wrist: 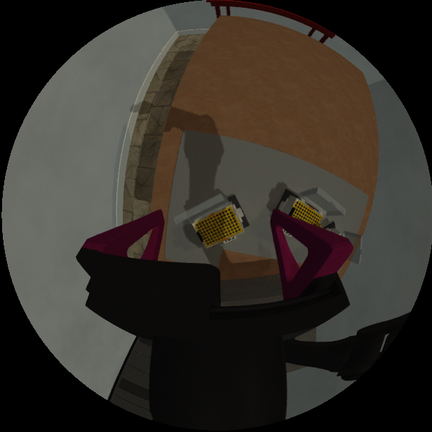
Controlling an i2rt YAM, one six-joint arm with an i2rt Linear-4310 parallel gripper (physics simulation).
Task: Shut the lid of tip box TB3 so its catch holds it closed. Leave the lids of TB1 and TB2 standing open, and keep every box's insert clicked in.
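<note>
My gripper (217, 215) is wide open and empty, high above the tabletop. Between its fingertips in the view, a tip box with a yellow perforated insert (219, 226) stands below, its pale lid (200, 209) raised open on the upper left side. A second tip box with a yellow insert (306, 212) stands to the right, partly hidden by the right finger; its lid (329, 201) is open. Part of a third box (331, 229) shows behind that finger, with a pale lid (356, 250) standing out at the right. The labels are too small to read surely.
The boxes stand on a grey mat (245, 160) on a brown table (280, 90). A stone-patterned strip (145, 135) runs along the left. A red rail (280, 14) is at the far edge. A black arm-like part (350, 350) shows at lower right. The arm's shadow crosses the mat.
</note>
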